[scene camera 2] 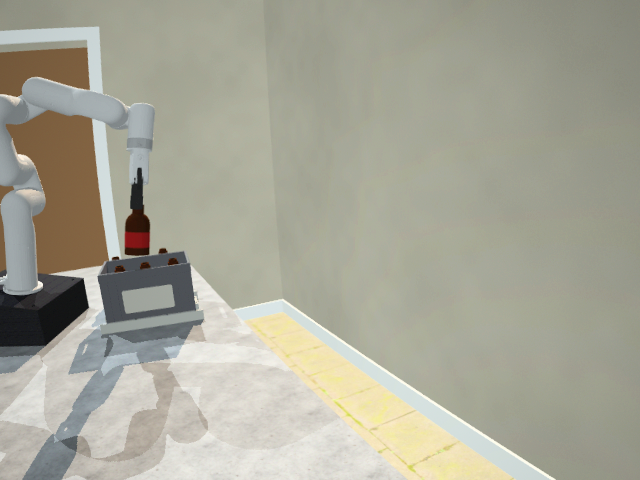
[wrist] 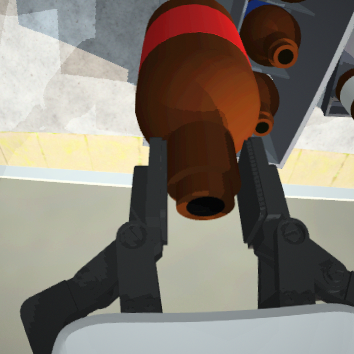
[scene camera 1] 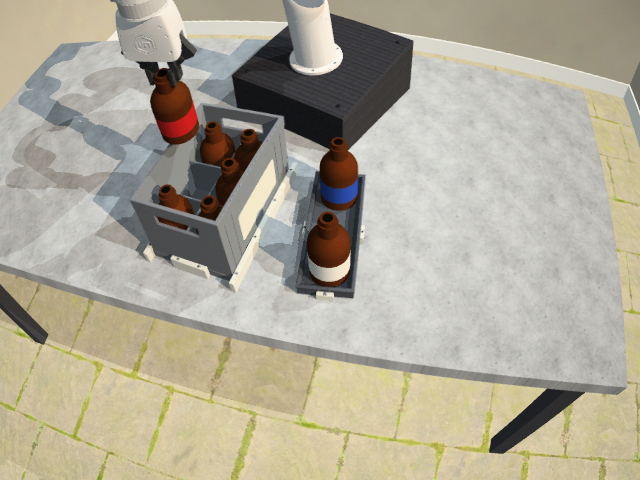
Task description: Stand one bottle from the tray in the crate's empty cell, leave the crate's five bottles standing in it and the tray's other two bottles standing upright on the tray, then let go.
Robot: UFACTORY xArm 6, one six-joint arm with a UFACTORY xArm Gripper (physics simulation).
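Frame: origin at the arm's base, x ahead, y left, z up, level; metres.
Seen in the pictures: gripper, fingertip midpoint: [scene camera 2: 136, 209] [wrist: 202, 156] [scene camera 1: 166, 80]; arm's base, link origin: [scene camera 2: 23, 288] [scene camera 1: 316, 58].
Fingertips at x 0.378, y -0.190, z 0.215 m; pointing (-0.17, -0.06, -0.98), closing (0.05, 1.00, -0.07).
Offsets run from my fingertips to a thing's top centre. "pt": to the spot under its first point.
My gripper [scene camera 1: 164, 78] [scene camera 2: 136, 203] [wrist: 202, 156] is shut on the neck of the red-labelled brown bottle @(0.003 m right, 0.003 m back, 0.025 m up) [scene camera 1: 175, 109] [scene camera 2: 136, 240] [wrist: 199, 82]. The bottle hangs upright, its base above the rim of the grey crate @(0.049 m left, 0.012 m ahead, 0.171 m down) [scene camera 1: 180, 250] [scene camera 2: 184, 289] [wrist: 301, 107]. In scene camera 2 it shows above the gap between the two far-row necks. Five brown bottles stand in the crate; the empty cell @(pt 0.001 m left, 0.042 m back, 0.303 m down) [scene camera 1: 204, 180] is the middle one of the left row in scene camera 1. The blue-labelled bottle @(0.278 m left, 0.056 m back, 0.186 m down) [scene camera 1: 338, 175] and the white-labelled bottle @(0.280 m left, 0.121 m ahead, 0.186 m down) [scene camera 1: 329, 253] stand upright on the dark tray @(pt 0.322 m left, 0.033 m ahead, 0.320 m down) [scene camera 1: 357, 227].
Cream stop blocks @(pt 0.022 m left, 0.157 m ahead, 0.320 m down) [scene camera 1: 189, 266] and a long cream strip [scene camera 1: 245, 260] [scene camera 2: 152, 322] edge the crate's base. The black robot base block [scene camera 1: 289, 103] [scene camera 2: 56, 310] stands behind the crate and tray in scene camera 1. The crate walls rise around the cells.
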